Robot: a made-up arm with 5 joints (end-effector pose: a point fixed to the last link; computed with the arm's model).
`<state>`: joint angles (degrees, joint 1 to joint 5).
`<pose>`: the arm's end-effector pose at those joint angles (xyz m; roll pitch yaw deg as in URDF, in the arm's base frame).
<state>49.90 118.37 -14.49 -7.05 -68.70</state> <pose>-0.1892 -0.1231 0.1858 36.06 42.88 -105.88</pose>
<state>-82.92 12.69 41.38 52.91 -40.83</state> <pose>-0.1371 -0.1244 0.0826 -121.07 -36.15 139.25</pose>
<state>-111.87 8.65 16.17 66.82 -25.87</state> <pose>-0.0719 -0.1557 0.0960 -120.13 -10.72 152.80</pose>
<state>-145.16 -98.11 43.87 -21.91 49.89</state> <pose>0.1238 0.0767 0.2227 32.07 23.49 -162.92</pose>
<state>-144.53 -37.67 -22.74 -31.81 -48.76</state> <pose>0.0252 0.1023 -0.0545 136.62 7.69 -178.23</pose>
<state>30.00 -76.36 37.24 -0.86 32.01</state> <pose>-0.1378 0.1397 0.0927 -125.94 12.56 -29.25</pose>
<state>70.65 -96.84 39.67 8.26 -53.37</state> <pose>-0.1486 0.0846 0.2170 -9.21 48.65 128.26</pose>
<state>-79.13 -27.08 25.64 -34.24 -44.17</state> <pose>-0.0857 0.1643 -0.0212 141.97 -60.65 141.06</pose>
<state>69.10 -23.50 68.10 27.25 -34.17</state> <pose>0.0184 0.0889 0.2358 4.31 48.96 86.11</pose>
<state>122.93 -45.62 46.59 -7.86 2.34</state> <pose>0.0083 0.1599 0.2133 93.74 63.73 -165.50</pose>
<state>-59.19 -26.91 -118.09 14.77 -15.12</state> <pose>0.0009 -0.1108 -0.0410 143.02 -59.98 -47.91</pose>
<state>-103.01 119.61 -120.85 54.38 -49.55</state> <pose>-0.1533 0.0213 0.0511 -137.06 -32.72 63.42</pose>
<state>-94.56 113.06 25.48 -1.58 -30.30</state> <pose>0.0051 -0.1856 -0.0363 -174.46 -56.70 -96.26</pose>
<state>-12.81 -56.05 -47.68 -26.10 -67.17</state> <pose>-0.2080 0.0462 0.1555 -52.00 -70.98 23.85</pose>
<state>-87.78 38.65 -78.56 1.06 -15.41</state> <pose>0.0523 -0.1105 -0.0245 -179.08 -70.65 -61.73</pose>
